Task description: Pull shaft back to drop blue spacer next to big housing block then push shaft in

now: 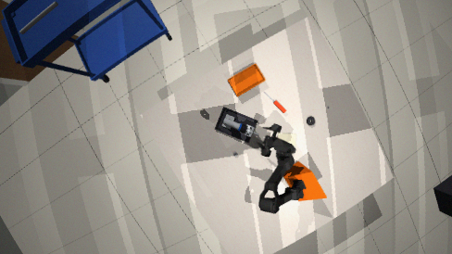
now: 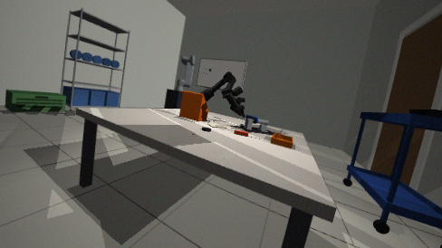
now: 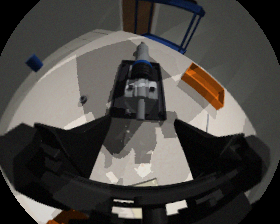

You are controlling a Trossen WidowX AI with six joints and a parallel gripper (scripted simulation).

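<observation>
Now: the grey shaft 70 mm to the left of my gripper tip, 70 mm ahead of it and 20 mm below it. From my gripper tip the other things lie so: orange tray 320 mm ahead, 90 mm below, 80 mm to the right.
</observation>
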